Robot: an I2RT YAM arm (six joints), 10 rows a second.
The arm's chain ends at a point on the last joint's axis. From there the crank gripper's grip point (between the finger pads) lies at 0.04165 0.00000 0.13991 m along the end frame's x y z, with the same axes.
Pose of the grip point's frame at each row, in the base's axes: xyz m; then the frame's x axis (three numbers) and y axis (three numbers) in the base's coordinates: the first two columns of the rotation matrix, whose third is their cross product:
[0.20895 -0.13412 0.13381 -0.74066 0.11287 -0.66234 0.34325 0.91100 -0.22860]
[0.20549 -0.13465 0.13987 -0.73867 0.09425 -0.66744 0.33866 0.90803 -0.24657]
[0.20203 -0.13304 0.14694 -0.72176 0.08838 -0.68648 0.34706 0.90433 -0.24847]
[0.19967 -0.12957 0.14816 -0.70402 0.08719 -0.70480 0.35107 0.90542 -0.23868]
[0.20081 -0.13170 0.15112 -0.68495 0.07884 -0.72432 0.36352 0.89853 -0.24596]
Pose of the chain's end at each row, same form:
[0.15899 -0.08332 0.26122 -0.74066 0.11287 -0.66234 0.34325 0.91100 -0.22860]
[0.15471 -0.08147 0.26598 -0.73867 0.09425 -0.66744 0.33866 0.90803 -0.24657]
[0.14831 -0.07830 0.27114 -0.72176 0.08838 -0.68648 0.34706 0.90433 -0.24847]
[0.14262 -0.07507 0.27098 -0.70402 0.08719 -0.70480 0.35107 0.90542 -0.23868]
[0.14099 -0.07457 0.27141 -0.68495 0.07884 -0.72432 0.36352 0.89853 -0.24596]

